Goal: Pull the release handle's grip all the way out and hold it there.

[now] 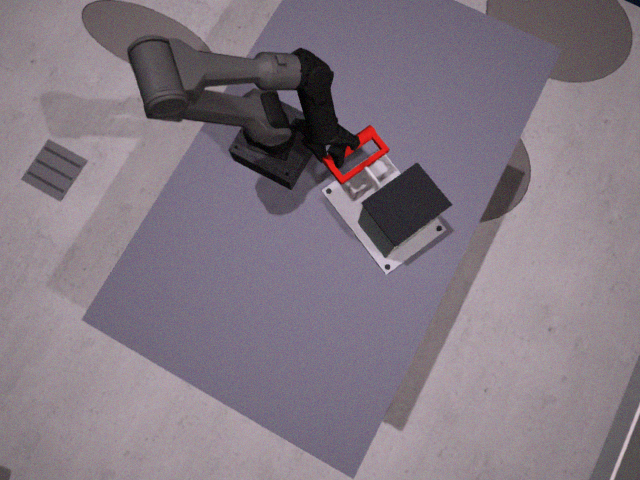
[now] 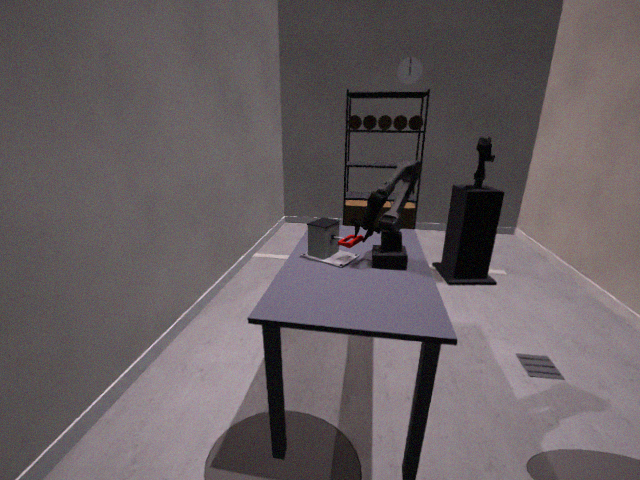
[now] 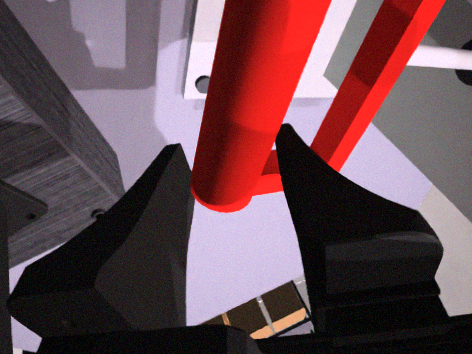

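Observation:
The red release handle [image 1: 379,153] [image 2: 347,243] is a rectangular frame. Its thick round grip [image 1: 366,135] [image 3: 255,75] is the bar away from the box. A white rod [image 1: 373,175] [image 3: 440,57] joins the frame to the grey box [image 1: 408,201] [image 2: 323,241] [image 3: 415,130], and a length of it shows outside the box wall. My gripper [image 1: 345,151] [image 2: 361,237] [image 3: 231,154] is shut on the grip, near one end of it, with one finger on each side. The right finger reaches into the frame's opening. The inner end of the rod is hidden in the box.
The box has a dark lid and stands on a white baseplate [image 1: 347,206] [image 3: 315,91] with dark holes at its corners. The arm's dark base [image 1: 268,162] [image 2: 390,258] is close beside the handle. The blue-grey table [image 1: 258,310] [image 2: 356,304] carries both. A shelf rack [image 2: 387,95] stands behind.

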